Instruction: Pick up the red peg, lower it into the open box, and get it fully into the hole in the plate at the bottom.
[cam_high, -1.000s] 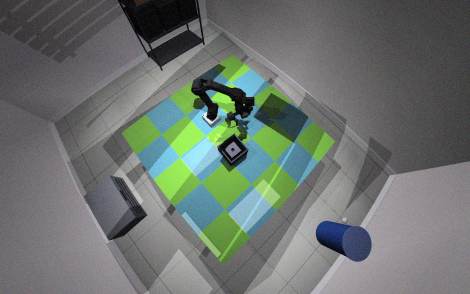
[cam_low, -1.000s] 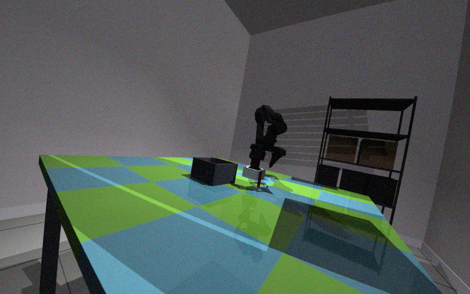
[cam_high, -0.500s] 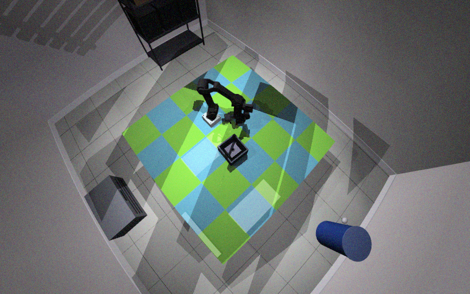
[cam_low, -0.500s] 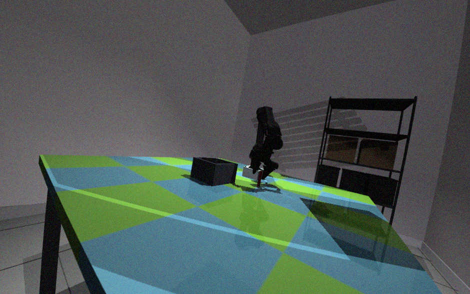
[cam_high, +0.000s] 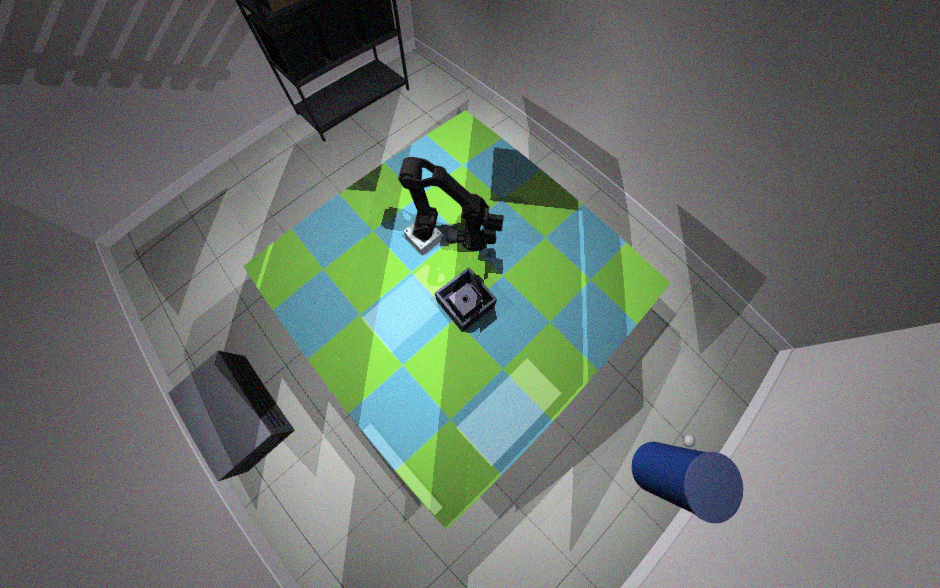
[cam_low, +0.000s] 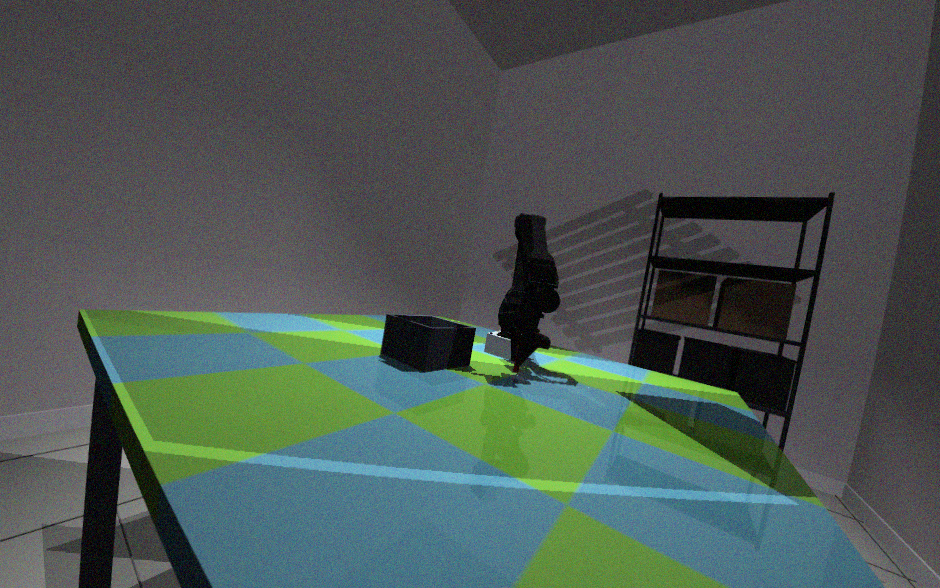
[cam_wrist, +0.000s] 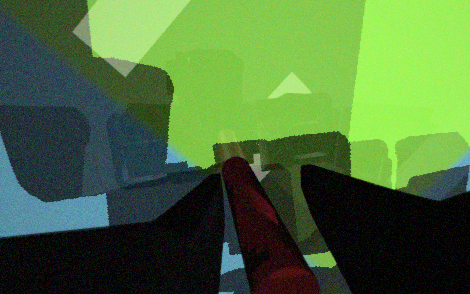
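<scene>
Right now the grey plate is 130 mm ahead of my gripper tip, 200 mm to the right of it and 30 mm above it. From my gripper tip the other things lie so: red peg (10 mm ahead, 10 mm to the left, 20 mm above); then dark box (130 mm ahead, 200 mm to the right, 10 mm above).
</scene>
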